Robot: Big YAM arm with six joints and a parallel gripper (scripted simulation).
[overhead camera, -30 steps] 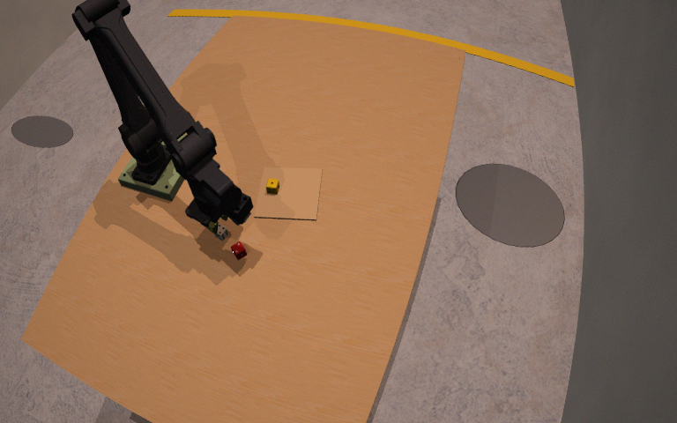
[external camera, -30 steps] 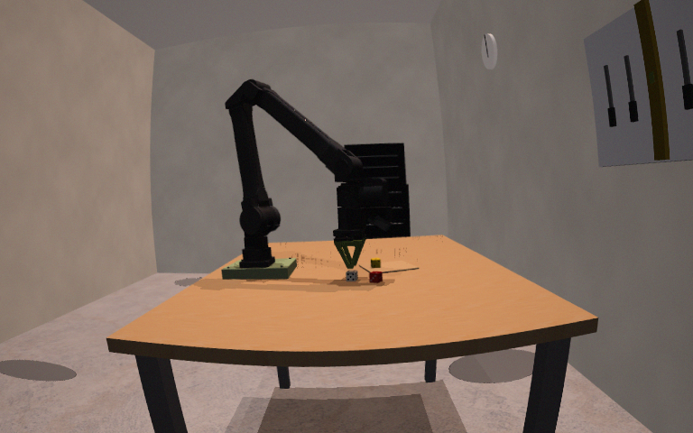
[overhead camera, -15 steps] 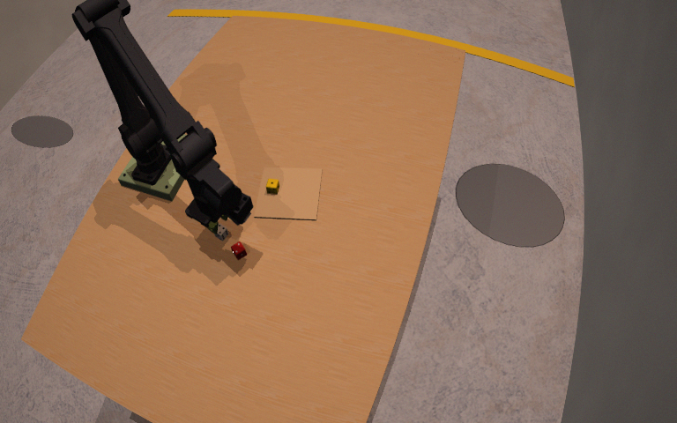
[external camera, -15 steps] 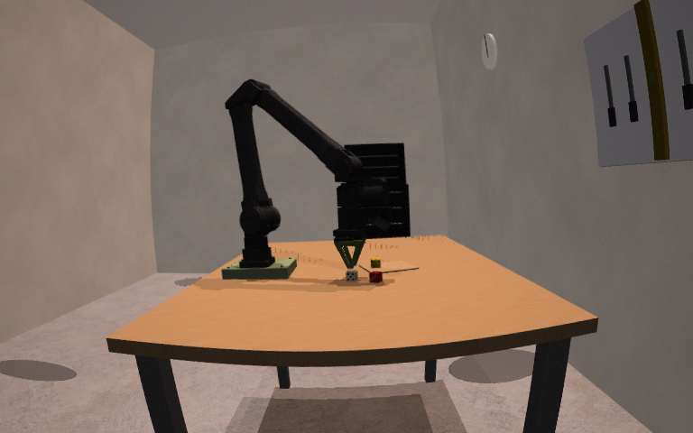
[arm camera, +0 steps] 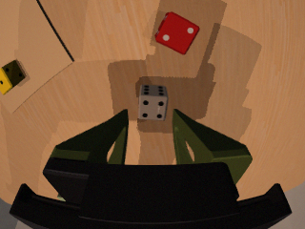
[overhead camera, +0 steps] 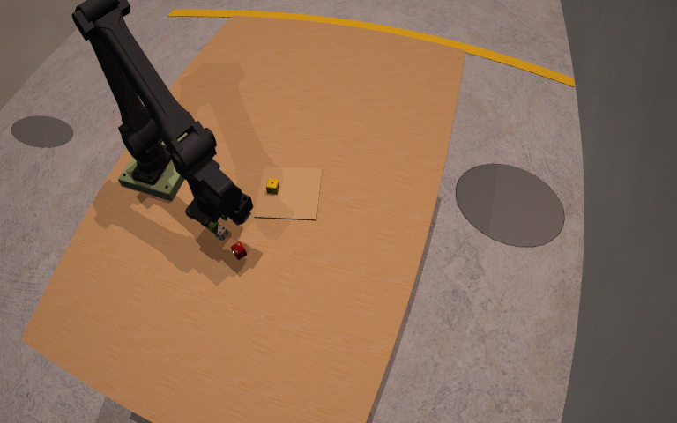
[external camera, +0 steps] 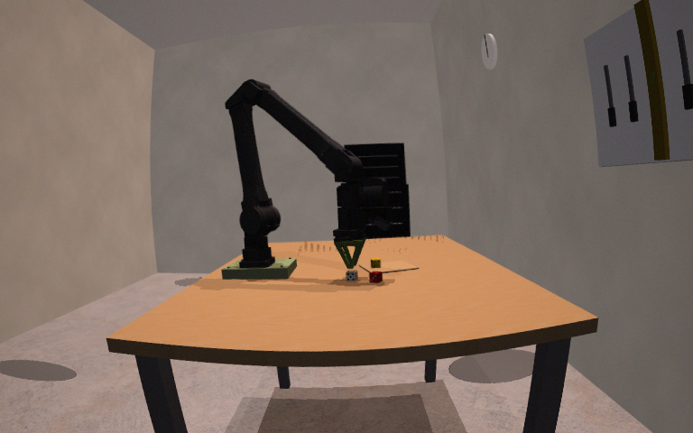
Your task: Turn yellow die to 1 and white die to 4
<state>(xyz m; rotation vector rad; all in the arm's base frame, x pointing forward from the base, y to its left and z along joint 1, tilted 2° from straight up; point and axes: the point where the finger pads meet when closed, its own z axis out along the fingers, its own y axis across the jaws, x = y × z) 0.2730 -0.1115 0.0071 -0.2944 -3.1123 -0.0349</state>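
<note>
Now: hand 30 mm above the white die. Also, from my hand: yellow die: 70 mm ahead, 150 mm to the left, 30 mm below; tan mat: 100 mm ahead, 150 mm to the left, 40 mm below; red die: 60 mm ahead, 30 mm to the right, 30 mm below.
</note>
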